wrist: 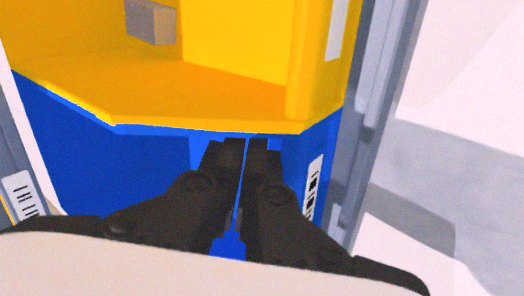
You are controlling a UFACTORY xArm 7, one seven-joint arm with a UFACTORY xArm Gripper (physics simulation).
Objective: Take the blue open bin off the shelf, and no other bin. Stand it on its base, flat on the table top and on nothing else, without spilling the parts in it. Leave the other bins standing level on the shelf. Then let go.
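Places are measured from the arm's base along level axes (x ahead, y left, z up), in centimetres.
Where they show: gripper, fingertip midpoint: (246, 146).
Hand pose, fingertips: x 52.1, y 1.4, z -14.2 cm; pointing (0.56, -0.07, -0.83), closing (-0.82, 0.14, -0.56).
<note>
After its pixels a point has its place.
The blue open bin (105, 160) @[z -13.2, x 65.8, y 6.5 cm] fills the middle of the wrist view, directly under a yellow bin, with a white barcode label on its right side wall. My gripper (246, 146) @[z -14.3, x 52.1, y 1.4 cm] is shut and empty. Its fingertips are in front of the blue bin's opening, close under the front edge of the yellow bin's floor; whether they touch either bin I cannot tell. A thin strip of blue shows between the fingers. The blue bin's lower front and most of its floor are hidden behind the gripper, and no parts show in it.
The yellow bin (165, 95) @[z -11.9, x 54.4, y -1.1 cm] holds a grey-brown block (150, 22) @[z -15.1, x 59.8, y -3.6 cm]. A grey shelf upright (370, 115) @[z -15.6, x 47.4, y -0.9 cm] runs along the right side of both bins. Another grey piece with a striped label (22, 195) @[z -7.1, x 60.8, y 4.0 cm] is at the far left. A pale surface with grey shadows lies beyond on the right.
</note>
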